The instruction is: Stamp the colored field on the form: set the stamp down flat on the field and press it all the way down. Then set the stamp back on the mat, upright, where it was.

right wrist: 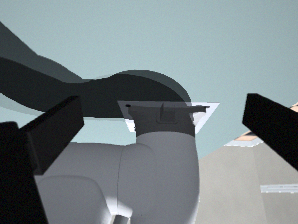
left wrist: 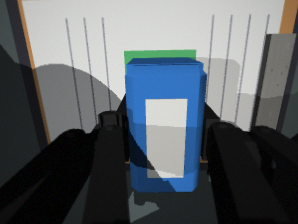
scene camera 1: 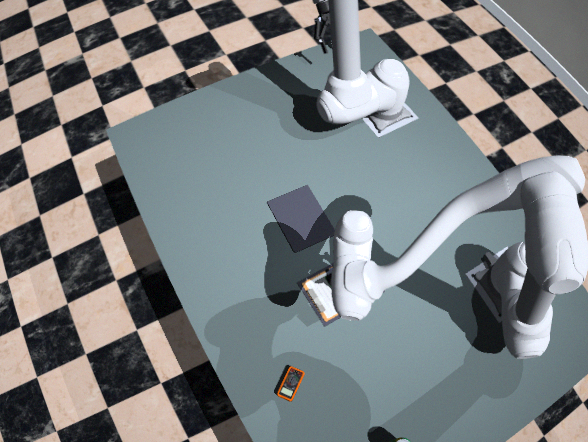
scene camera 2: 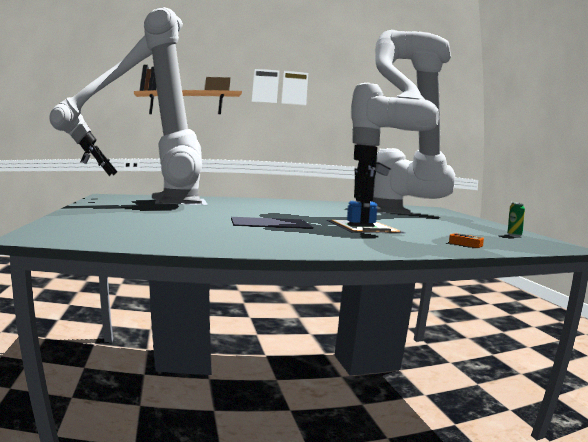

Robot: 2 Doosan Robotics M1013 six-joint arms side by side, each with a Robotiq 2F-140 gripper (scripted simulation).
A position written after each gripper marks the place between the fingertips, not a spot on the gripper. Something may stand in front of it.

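A form (scene camera 1: 315, 287), visible in the left wrist view as well (left wrist: 73, 66), shares the scene with a dark mat (scene camera 1: 301, 218). In the left wrist view the dark mat is out of frame. The robot's right gripper (right wrist: 162, 109) can be seen, and so can the left gripper (scene camera 2: 361, 222), which appears again in the left wrist view (left wrist: 160, 106).
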